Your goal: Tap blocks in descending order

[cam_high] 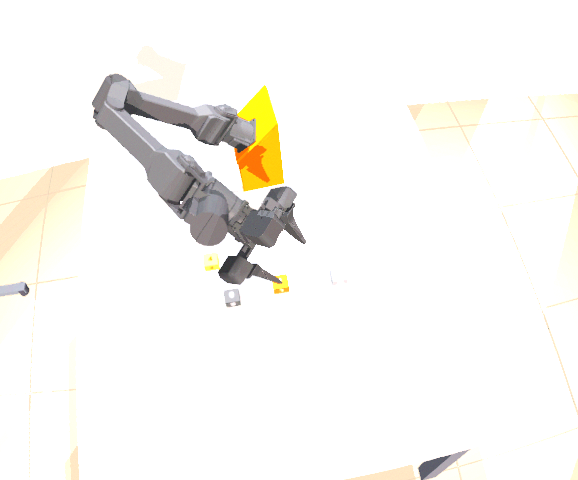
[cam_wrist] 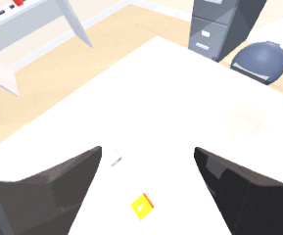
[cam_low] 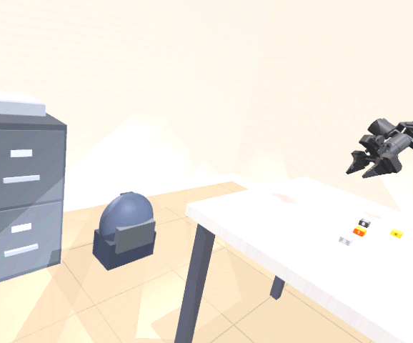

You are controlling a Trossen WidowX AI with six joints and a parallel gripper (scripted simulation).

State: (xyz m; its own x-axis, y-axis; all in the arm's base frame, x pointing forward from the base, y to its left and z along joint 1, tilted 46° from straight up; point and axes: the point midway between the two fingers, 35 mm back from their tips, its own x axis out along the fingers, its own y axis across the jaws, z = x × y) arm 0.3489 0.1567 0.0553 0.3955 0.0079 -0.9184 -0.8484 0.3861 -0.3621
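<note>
My gripper tip is now 130 mm past the yellow block, 180 mm to the left of it and 180 mm above it. Also, from my gripper tip: orange block 70 mm behind, 30 mm to the right, 180 mm below.
</note>
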